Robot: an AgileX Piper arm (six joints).
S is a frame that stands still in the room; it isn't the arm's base.
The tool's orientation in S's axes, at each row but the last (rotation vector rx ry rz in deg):
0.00, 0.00, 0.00
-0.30, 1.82, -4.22
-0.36, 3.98, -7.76
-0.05, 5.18, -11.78
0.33, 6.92, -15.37
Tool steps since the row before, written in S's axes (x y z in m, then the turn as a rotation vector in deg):
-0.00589, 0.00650, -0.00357, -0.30, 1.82, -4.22
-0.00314, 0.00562, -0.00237, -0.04, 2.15, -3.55
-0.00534, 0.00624, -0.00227, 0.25, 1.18, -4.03
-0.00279, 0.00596, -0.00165, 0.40, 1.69, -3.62
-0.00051, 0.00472, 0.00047, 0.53, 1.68, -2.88
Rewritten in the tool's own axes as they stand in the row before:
-0.00589, 0.00650, -0.00357, -0.30, 1.82, -4.22
-0.00347, 0.00539, -0.00245, -0.09, 2.16, -3.54
-0.00597, 0.00549, -0.00263, 0.36, 1.25, -4.00
-0.00379, 0.00528, -0.00194, 0.37, 1.77, -3.58
-0.00179, 0.00441, 0.00030, 0.41, 1.79, -2.83

